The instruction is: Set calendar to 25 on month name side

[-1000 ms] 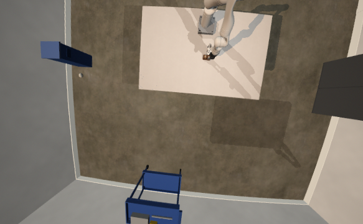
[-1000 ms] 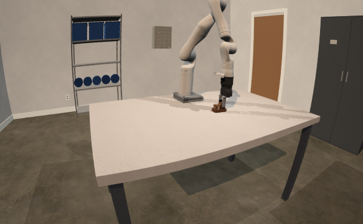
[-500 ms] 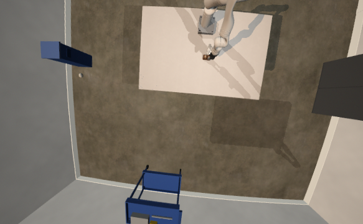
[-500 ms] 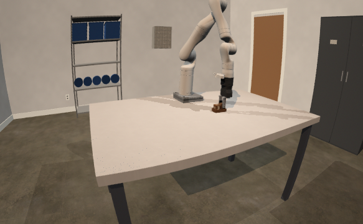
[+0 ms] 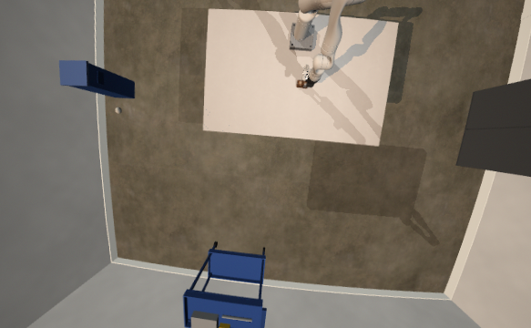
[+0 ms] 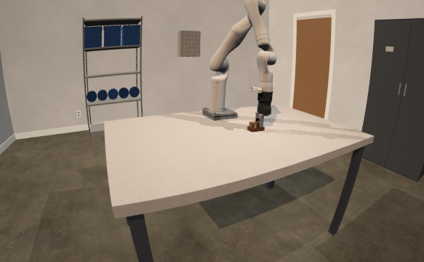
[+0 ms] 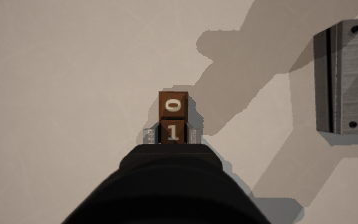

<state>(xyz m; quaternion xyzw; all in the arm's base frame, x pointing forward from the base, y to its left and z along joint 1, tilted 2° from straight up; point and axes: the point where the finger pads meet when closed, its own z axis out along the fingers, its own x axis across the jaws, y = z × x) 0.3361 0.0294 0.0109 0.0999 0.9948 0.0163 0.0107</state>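
My gripper is now 20 mm to the left of the tray and 30 mm above it. Also, from my hand: brown cube 10 mm behind, 30 mm to the right, 10 mm below.
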